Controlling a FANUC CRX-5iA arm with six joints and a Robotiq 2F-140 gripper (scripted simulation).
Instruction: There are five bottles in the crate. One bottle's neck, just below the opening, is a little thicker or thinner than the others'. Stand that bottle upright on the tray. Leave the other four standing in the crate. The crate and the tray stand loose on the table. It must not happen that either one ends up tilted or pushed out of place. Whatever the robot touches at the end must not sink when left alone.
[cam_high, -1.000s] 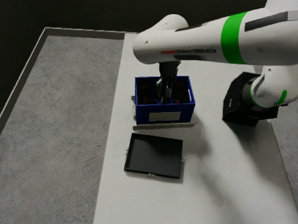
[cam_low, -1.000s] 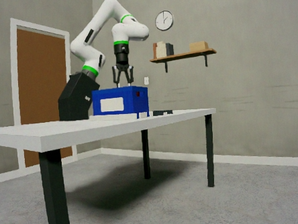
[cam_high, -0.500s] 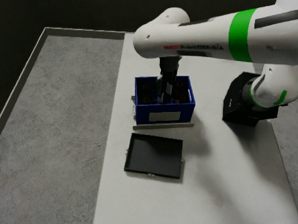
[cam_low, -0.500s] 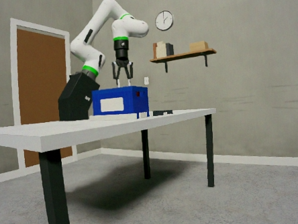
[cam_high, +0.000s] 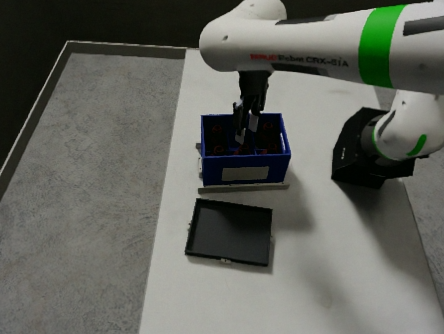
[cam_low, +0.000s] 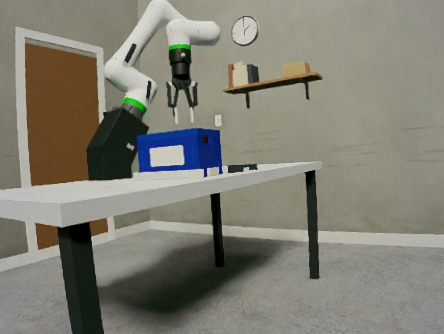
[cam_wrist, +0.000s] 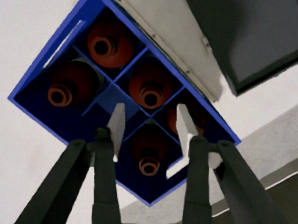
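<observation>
Now: hand 40 mm to the left of the crate and 160 mm above it. Also, from my hand: dark tray (40 mm ahead, 220 mm to the left, 230 mm below).
</observation>
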